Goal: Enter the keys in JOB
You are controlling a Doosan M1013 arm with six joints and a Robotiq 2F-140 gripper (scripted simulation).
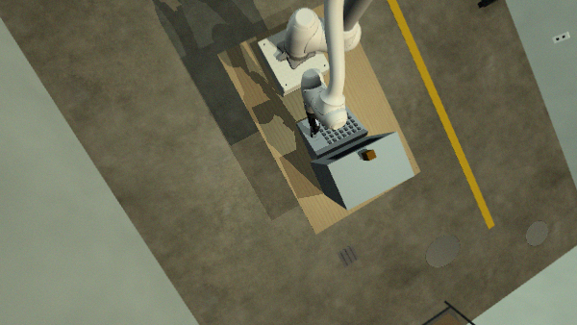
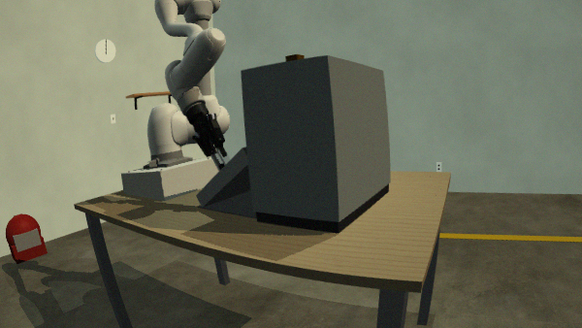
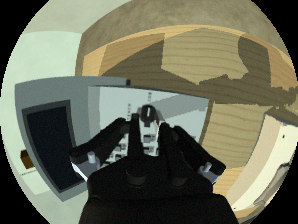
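Right now the black selector knob is 2 cm below my hand, 1 cm to the right of it and 1 cm ahead of it. Round my hand: key (19 cm to the left, 5 cm below, 2 cm ahead); sloped keypad (10 cm to the left, 7 cm below, 6 cm ahead).
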